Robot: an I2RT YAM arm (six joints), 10 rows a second.
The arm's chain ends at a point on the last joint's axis. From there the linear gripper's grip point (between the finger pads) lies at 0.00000 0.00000 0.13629 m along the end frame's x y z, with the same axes.
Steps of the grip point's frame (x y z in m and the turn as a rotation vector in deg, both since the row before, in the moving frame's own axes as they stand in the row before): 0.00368, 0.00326, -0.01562, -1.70, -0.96, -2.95; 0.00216, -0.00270, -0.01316, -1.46, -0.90, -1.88; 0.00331, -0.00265, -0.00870, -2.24, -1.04, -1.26; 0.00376, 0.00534, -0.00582, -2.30, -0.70, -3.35; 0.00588, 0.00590, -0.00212, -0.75, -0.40, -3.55; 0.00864, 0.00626, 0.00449, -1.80, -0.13, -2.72; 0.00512, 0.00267, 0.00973, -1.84, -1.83, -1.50
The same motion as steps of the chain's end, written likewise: 0.00586, -0.00084, -0.01554, -1.70, -0.96, -2.95; 0.00424, -0.00621, -0.01310, -1.46, -0.90, -1.88; 0.00572, -0.00800, -0.00857, -2.24, -1.04, -1.26; 0.00526, -0.00017, -0.00570, -2.30, -0.70, -3.35; 0.00678, 0.00409, -0.00211, -0.75, -0.40, -3.55; 0.00885, 0.00197, 0.00456, -1.80, -0.13, -2.72; 0.00941, -0.00176, 0.00987, -1.84, -1.83, -1.50
